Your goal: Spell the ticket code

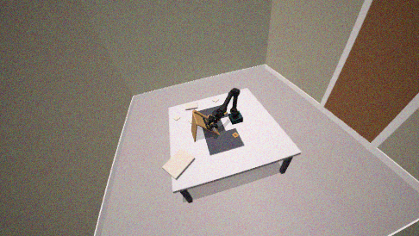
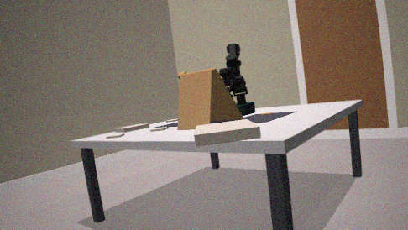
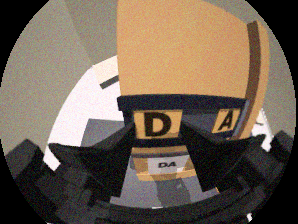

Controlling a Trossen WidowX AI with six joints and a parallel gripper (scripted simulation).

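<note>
Right now my gripper tip is 6 cm past the white ticket, 2 cm to the left of it and 8 cm above it. Also, from my gripper tip: cream book 44 cm ahead, 18 cm to the left, 13 cm below; orange letter tile right at my gripper tip; dark mat 18 cm behind, 8 cm to the right, 15 cm below.
</note>
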